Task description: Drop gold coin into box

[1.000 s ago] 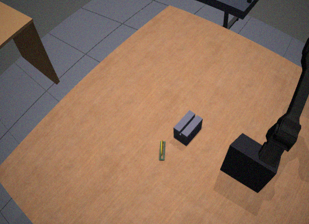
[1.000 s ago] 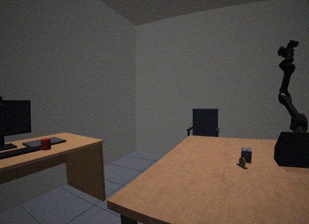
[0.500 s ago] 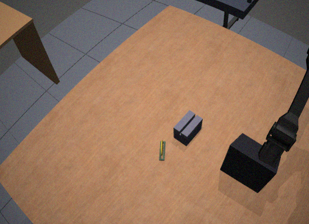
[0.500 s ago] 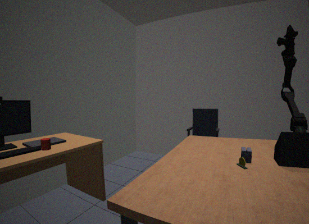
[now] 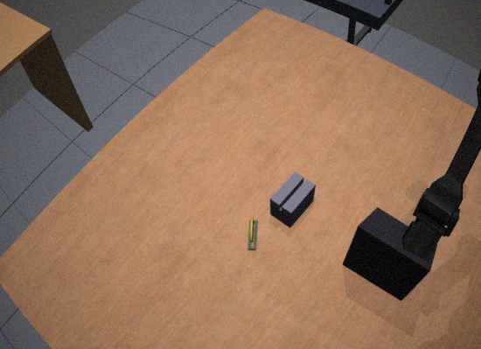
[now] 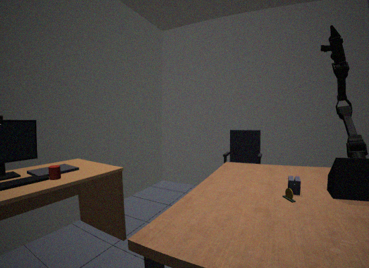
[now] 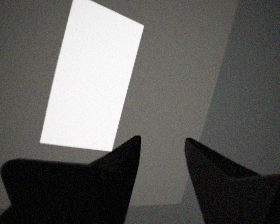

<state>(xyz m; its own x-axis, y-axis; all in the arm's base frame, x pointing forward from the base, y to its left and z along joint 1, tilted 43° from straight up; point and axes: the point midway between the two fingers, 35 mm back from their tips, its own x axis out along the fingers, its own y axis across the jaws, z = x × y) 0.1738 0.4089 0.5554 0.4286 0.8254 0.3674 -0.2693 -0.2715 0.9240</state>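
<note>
The gold coin is 270 mm ahead of my gripper tip, 110 mm to the left of it and 870 mm below it.
</note>
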